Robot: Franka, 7 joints.
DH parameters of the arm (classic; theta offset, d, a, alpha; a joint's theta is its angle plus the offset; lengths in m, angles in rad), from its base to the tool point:
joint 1: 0 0.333 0 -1.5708
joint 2: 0 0 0 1.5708
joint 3: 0 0.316 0.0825 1.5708
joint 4: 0 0 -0.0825 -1.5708
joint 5: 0 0.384 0 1.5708
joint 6: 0 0 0.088 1.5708
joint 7: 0 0.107 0 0
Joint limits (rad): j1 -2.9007..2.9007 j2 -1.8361..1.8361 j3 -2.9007..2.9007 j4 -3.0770..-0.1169 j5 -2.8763..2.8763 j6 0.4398..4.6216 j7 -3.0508..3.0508
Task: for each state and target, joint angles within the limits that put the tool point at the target. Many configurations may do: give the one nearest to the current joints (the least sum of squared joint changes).
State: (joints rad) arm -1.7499 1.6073 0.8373 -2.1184 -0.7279 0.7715 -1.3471
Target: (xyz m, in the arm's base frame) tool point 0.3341 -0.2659 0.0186
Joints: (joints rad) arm -1.6580 1.5498 1.0484 -1.7578 -0.8000 0.9602 -1.3471
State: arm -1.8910 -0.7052 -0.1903 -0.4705 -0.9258 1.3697 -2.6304
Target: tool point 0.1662 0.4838 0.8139
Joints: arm -2.1771 -1.0514 -0.1746 -0.2992 -0.8905 0.7636 -2.6304
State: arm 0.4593 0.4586 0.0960 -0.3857 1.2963 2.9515 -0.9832
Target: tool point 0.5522 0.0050 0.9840
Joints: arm 0.0872 0.4544 -0.0453 -0.4265 1.2265 2.7138 -0.9832
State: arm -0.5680 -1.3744 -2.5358 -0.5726 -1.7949 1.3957 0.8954
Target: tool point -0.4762 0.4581 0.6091
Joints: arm -0.6010 -1.0583 -2.5857 -0.1169 -1.8258 0.8271 0.8954
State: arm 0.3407 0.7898 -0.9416 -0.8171 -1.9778 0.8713 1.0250
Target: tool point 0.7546 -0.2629 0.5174
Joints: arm 0.0361 1.1567 -0.8643 -0.7608 -2.1603 1.5739 1.0250
